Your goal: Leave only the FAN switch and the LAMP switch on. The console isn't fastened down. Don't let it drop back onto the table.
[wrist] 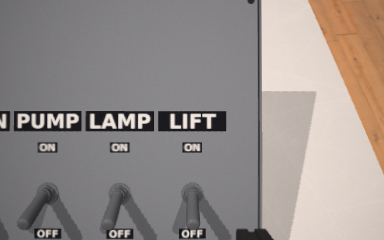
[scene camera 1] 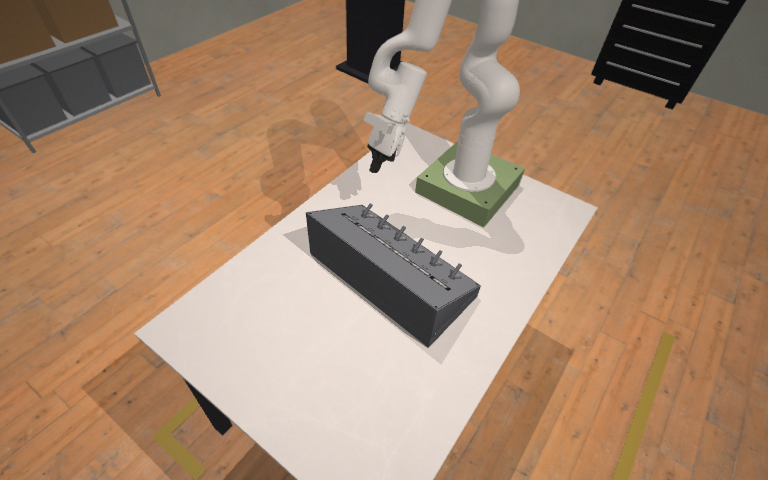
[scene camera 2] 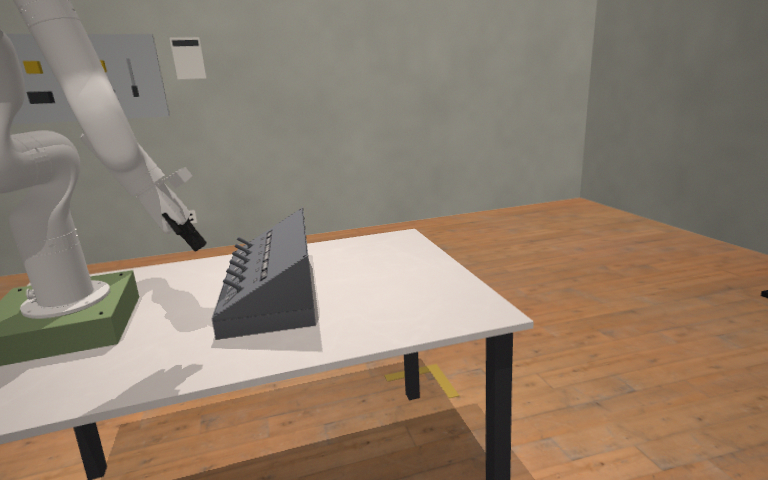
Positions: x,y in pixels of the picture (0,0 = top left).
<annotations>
dark grey sloped console: wrist; scene camera 1; scene camera 2 275,293
same spot on dark grey sloped console: [wrist: 161,113] = [scene camera 1: 355,224]
</annotations>
